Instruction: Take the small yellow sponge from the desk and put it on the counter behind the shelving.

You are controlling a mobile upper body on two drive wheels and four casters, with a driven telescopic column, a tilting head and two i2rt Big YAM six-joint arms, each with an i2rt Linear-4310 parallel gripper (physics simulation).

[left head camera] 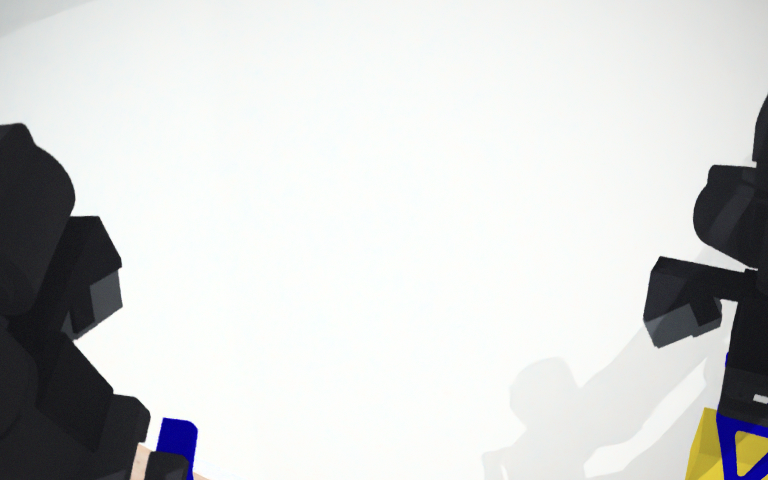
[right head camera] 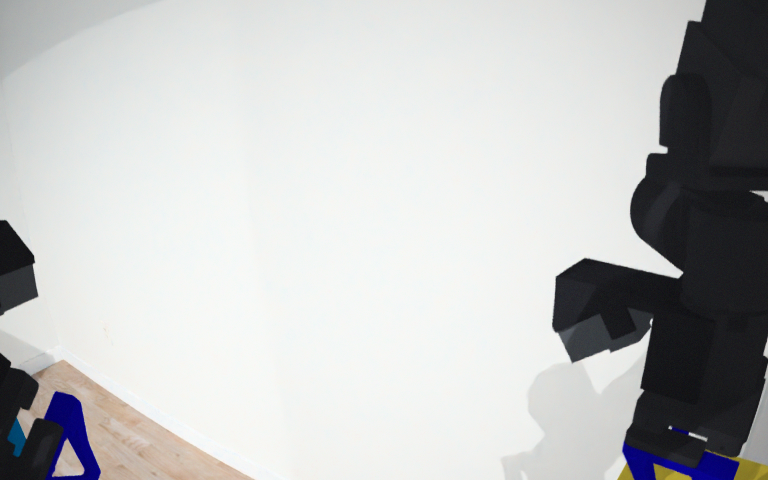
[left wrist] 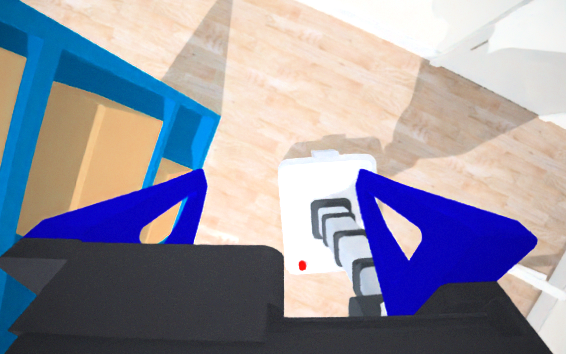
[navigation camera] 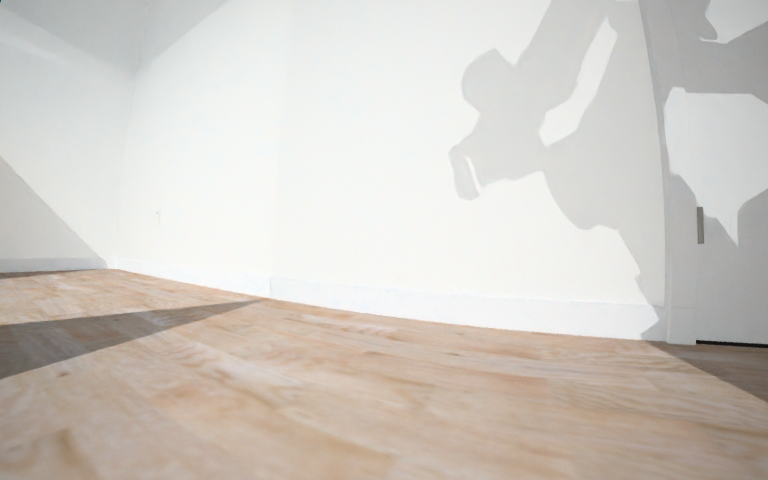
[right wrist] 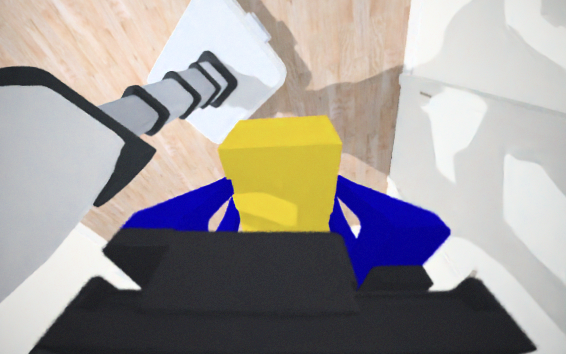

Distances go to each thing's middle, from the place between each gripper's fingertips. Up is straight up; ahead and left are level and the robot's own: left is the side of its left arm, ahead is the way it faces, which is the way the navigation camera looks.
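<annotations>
There is the yellow sponge (right wrist: 284, 171), and measured from my left hand it is 45 cm to the right, 1 cm ahead and 2 cm below.
From my right hand, the sponge is 1 cm to the right, 1 cm behind and 1 cm above.
</annotations>
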